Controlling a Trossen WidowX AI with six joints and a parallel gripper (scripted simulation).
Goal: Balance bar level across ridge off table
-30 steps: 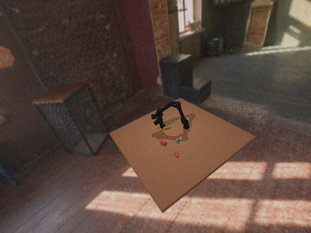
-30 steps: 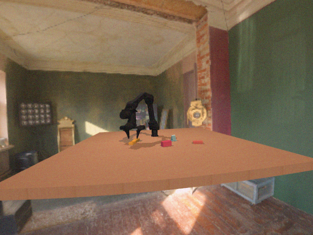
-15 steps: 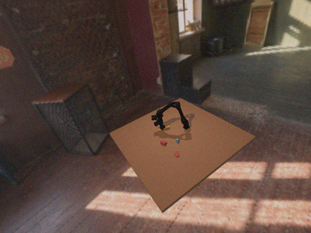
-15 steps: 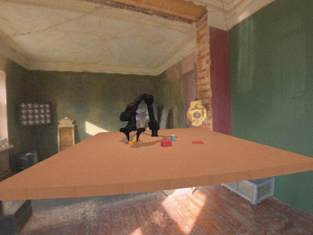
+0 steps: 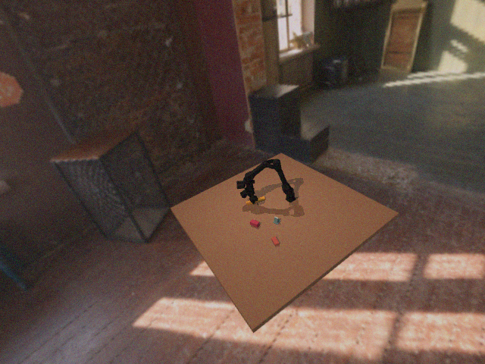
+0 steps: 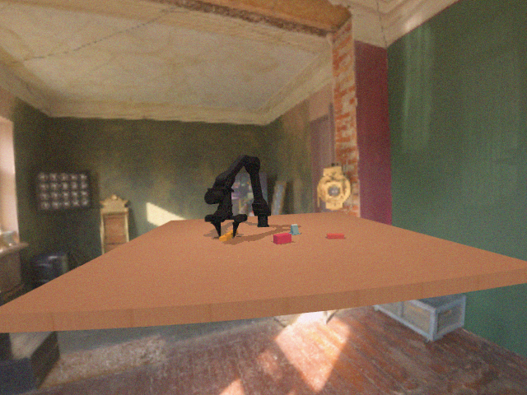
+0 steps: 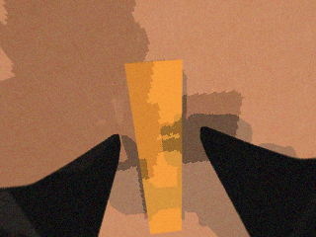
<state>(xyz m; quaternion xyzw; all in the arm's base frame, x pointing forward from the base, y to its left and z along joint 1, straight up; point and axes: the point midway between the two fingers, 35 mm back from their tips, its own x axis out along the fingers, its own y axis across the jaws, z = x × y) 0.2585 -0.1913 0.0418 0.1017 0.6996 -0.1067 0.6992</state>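
The pink-red block lies 14 cm ahead of my gripper tip, 23 cm to the left of it and 1 cm above it. From my gripper tip the other things lie so: bar: 3 cm behind, 1 cm to the left.
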